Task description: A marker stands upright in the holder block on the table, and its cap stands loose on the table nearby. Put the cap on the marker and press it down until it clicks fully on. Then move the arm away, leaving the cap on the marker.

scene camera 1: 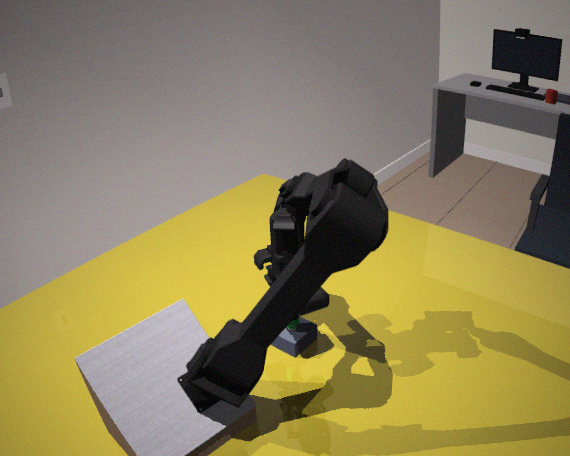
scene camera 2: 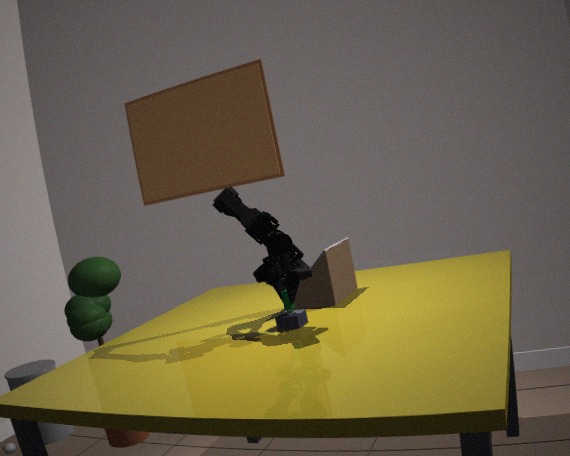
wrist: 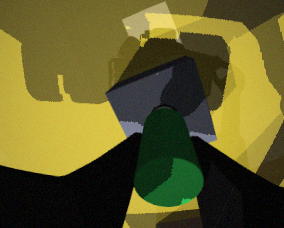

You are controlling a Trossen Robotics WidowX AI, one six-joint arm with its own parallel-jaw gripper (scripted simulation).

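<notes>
My gripper point(scene camera 2: 288, 303) is visible also in scene camera 1 point(scene camera 1: 290, 314) and in the wrist view point(wrist: 165, 141). A green cap point(wrist: 167, 174) is present.
</notes>
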